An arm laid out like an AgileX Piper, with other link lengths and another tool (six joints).
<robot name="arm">
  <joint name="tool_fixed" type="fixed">
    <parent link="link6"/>
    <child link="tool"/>
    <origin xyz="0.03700 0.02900 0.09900" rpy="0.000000 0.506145 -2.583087"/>
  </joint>
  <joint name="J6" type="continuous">
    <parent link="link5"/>
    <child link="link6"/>
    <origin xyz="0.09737 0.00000 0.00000" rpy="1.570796 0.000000 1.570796"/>
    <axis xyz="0 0 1"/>
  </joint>
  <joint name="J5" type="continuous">
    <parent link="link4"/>
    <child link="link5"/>
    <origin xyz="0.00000 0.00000 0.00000" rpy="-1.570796 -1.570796 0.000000"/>
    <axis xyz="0 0 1"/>
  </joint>
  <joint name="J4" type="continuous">
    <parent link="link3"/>
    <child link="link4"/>
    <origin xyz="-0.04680 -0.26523 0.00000" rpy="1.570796 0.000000 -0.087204"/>
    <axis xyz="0 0 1"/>
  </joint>
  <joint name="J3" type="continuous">
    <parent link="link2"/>
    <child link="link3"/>
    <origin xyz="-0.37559 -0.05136 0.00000" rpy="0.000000 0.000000 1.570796"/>
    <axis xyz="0 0 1"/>
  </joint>
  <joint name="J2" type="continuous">
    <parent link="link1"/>
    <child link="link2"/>
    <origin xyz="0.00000 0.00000 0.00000" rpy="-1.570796 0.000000 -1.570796"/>
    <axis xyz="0 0 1"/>
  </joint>
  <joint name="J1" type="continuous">
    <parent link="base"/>
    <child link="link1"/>
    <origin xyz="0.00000 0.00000 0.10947" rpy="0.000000 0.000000 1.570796"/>
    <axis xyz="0 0 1"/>
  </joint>
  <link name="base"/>
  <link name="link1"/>
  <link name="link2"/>
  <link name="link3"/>
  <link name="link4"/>
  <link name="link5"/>
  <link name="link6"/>
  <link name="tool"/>
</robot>
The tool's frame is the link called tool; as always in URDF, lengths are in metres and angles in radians. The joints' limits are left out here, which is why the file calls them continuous.
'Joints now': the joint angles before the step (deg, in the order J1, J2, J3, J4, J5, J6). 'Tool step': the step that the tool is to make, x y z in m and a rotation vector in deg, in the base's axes. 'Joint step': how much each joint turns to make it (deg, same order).
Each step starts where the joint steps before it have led.
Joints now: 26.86 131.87 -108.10 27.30 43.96 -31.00
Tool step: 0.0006 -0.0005 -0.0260 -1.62 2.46 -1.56
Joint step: 0.18 2.39 -0.05 -1.62 -0.25 2.63
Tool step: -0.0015 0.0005 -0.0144 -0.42 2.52 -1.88
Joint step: 0.02 1.42 -0.07 -0.45 0.35 2.61
